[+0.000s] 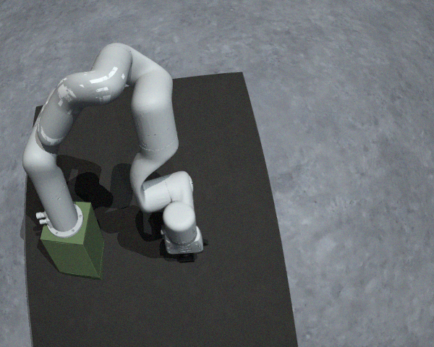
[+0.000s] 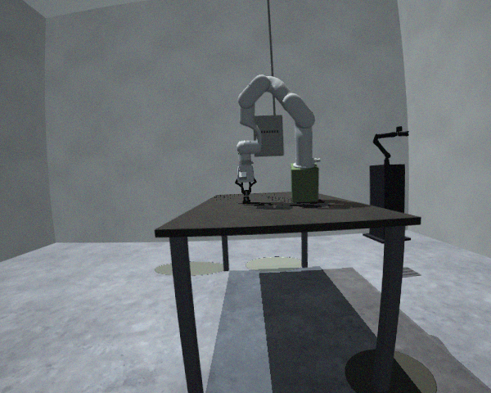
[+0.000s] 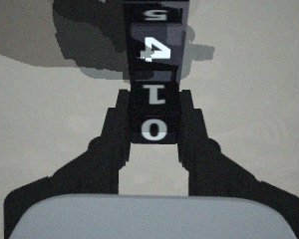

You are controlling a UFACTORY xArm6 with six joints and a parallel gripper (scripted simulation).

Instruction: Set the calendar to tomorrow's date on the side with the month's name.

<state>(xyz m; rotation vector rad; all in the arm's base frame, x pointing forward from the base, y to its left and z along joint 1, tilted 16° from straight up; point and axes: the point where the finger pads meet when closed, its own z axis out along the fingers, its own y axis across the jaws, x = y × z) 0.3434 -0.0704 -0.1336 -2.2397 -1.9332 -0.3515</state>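
Now: the dark tray 2 cm to the left of my hand and 7 cm below it.
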